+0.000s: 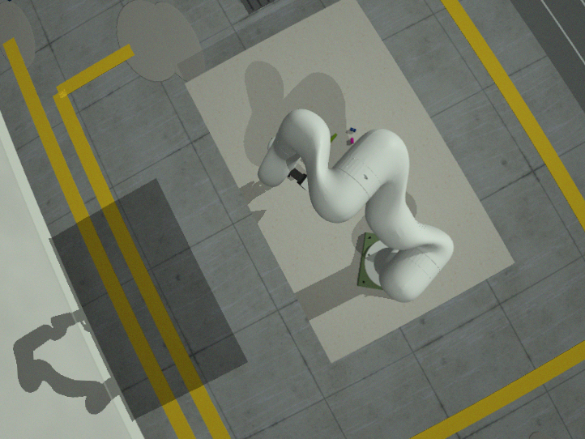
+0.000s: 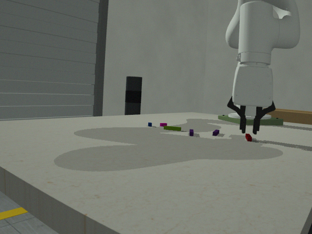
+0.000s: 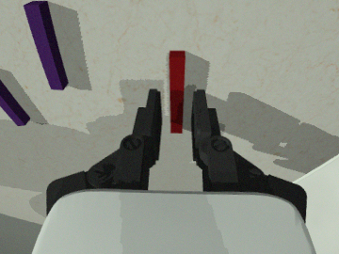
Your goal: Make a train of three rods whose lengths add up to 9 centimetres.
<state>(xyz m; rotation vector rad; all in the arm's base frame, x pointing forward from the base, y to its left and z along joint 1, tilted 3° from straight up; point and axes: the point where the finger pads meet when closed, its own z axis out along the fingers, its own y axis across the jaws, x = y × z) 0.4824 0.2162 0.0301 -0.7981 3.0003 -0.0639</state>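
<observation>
Right now the red rod is 30 mm below my hand. The rest, counted from my hand: lime rod: 60 mm ahead, 210 mm to the right, 30 mm below; magenta rod: 20 mm ahead, 280 mm to the right, 30 mm below.
</observation>
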